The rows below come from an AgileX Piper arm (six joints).
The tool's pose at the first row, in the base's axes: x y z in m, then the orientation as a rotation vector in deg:
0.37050 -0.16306 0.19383 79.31 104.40 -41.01
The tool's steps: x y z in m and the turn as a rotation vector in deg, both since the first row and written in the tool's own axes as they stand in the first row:
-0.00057 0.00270 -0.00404 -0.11 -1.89 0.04
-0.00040 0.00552 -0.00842 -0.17 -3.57 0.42
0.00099 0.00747 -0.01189 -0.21 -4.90 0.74
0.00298 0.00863 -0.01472 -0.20 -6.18 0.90
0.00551 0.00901 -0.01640 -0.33 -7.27 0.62
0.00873 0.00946 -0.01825 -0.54 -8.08 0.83
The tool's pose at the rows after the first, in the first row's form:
0.37232 -0.15949 0.19663 78.15 102.91 -41.95
0.37407 -0.15520 0.19903 77.42 101.31 -42.63
0.37498 -0.15118 0.19991 76.86 100.02 -43.15
0.37518 -0.14754 0.19993 76.23 98.89 -43.77
0.37478 -0.14470 0.19885 75.27 98.28 -44.37
0.37431 -0.14133 0.19730 74.83 97.51 -44.49

